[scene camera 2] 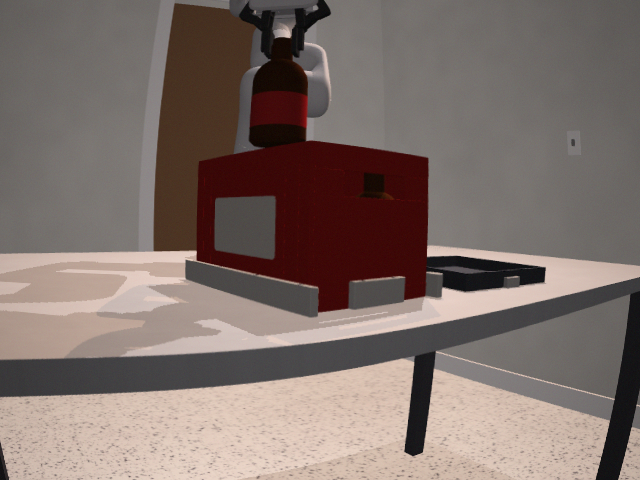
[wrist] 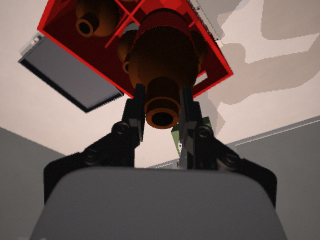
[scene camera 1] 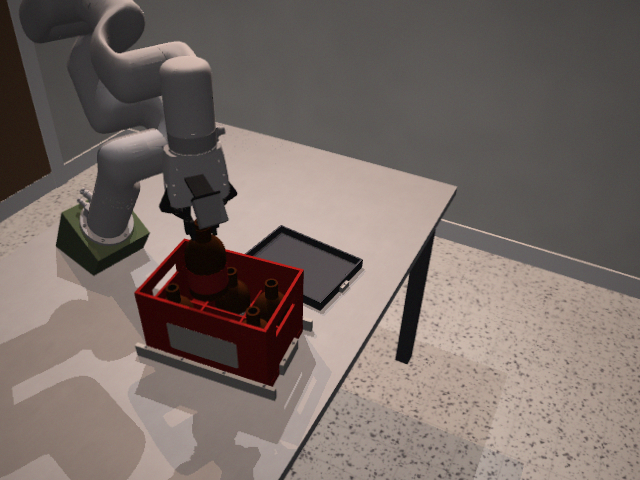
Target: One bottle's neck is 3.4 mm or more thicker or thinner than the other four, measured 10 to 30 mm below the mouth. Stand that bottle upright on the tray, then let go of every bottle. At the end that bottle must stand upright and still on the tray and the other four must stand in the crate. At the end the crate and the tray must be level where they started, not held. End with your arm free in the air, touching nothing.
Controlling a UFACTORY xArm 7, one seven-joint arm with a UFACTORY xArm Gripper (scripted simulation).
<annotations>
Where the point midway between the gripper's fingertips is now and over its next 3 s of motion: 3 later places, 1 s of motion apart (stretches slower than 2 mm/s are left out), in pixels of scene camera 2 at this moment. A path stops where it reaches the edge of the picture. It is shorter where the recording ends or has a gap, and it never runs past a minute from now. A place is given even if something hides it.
My gripper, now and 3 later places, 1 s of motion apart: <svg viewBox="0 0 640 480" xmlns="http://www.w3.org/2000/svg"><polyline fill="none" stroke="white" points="281,55 288,56 308,59 337,64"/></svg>
</annotations>
